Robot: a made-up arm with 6 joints.
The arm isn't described. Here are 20 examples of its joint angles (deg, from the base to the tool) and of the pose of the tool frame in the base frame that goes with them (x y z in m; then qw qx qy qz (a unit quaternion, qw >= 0)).
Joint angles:
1: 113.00 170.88 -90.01 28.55 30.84 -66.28
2: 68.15 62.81 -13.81 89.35 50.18 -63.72
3: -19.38 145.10 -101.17 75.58 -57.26 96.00
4: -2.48 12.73 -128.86 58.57 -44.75 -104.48
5: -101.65 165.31 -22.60 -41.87 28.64 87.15
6: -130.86 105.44 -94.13 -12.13 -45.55 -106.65
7: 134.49 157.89 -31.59 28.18 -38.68 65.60
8: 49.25 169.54 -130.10 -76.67 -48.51 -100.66
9: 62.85 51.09 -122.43 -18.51 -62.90 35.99
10: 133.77 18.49 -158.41 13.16 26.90 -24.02
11: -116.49 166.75 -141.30 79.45 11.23 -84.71
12: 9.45 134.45 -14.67 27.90 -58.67 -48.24
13: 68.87 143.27 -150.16 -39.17 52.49 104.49
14: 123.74 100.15 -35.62 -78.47 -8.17 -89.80
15: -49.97 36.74 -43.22 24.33 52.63 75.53
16: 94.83 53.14 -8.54 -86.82 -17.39 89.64
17: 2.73 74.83 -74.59 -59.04 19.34 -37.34
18: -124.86 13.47 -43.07 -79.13 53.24 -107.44
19: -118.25 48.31 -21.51 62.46 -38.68 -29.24
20: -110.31 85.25 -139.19 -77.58 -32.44 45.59
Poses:
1: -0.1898 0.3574 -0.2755 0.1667 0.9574 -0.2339 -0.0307
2: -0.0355 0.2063 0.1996 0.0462 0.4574 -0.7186 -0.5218
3: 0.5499 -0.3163 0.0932 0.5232 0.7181 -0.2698 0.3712
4: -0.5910 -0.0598 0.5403 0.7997 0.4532 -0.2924 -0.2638
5: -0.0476 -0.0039 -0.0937 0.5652 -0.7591 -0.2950 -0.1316
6: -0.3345 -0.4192 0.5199 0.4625 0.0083 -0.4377 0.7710
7: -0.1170 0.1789 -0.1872 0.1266 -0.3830 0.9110 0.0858
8: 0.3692 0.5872 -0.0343 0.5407 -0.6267 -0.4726 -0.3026
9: -0.1424 -0.1896 0.7972 0.6796 -0.0014 -0.4230 0.5993
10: 0.4217 -0.4615 0.5469 0.4837 0.2215 -0.1200 0.8382
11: -0.3092 -0.6825 0.0275 0.3381 0.6521 0.5127 -0.4445
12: 0.2430 -0.0172 -0.0527 0.2135 -0.2903 0.9000 -0.2453
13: 0.3116 0.6076 0.3076 0.3491 0.1910 0.8377 0.3741
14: -0.2101 0.2795 0.0928 0.2808 -0.5208 -0.8051 -0.0422
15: 0.1271 -0.0786 0.3633 0.3487 0.8129 0.3656 0.2897
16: -0.0572 0.1770 0.1731 0.1793 -0.6855 0.5726 0.4124
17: 0.3808 -0.0227 0.4998 0.3852 -0.4876 0.5550 -0.5531
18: -0.0862 0.0728 0.4658 0.7698 -0.0829 -0.6208 0.1229
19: -0.1678 -0.1461 0.3211 0.3190 0.7146 0.0118 -0.6224
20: 0.0024 -0.2075 0.8393 0.3732 -0.0780 0.3205 -0.8671
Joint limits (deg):
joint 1: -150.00..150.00
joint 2: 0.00..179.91
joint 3: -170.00..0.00
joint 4: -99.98..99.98
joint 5: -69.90..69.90
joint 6: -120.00..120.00
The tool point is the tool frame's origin. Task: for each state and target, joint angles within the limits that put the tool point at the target. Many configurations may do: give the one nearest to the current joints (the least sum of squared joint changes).
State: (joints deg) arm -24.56 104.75 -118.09 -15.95 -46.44 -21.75
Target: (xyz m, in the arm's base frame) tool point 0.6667 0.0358 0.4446
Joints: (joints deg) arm 0.91 132.04 -126.14 -17.58 -36.11 -21.75
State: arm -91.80 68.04 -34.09 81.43 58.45 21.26
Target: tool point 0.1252 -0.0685 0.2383
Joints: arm -84.91 38.80 -16.66 62.31 69.90 21.26
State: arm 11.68 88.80 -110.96 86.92 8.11 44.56
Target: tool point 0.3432 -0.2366 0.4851
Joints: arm -31.89 79.62 -73.71 88.81 -8.07 44.56
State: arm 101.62 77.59 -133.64 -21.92 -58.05 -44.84
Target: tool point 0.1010 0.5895 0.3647
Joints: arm 76.30 117.31 -88.48 -22.50 -49.64 -44.84
